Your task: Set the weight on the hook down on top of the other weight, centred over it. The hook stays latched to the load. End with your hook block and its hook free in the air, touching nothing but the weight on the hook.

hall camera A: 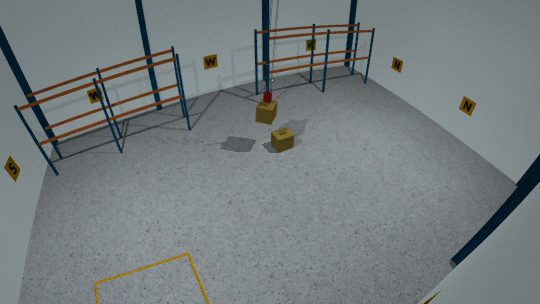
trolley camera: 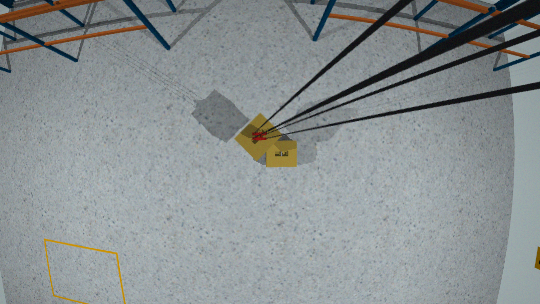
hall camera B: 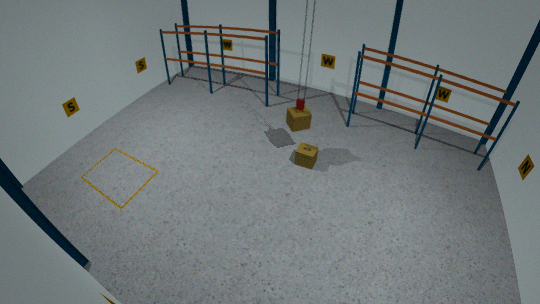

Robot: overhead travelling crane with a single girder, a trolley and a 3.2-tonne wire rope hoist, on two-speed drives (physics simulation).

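Observation:
The weight on the hook is a yellow-brown block hanging in the air. My red hook block is above it, its hook latched to the weight; the hook itself is too small to make out. The other weight stands on the floor, apart from the hanging one. In the trolley view the hanging weight lies up and left of it, turned about an eighth of a turn against it, and covers its upper left corner.
Two blue and orange racks stand along the W wall, the left one and the right one. A yellow outlined rectangle is marked on the floor. Shadows lie around the standing weight.

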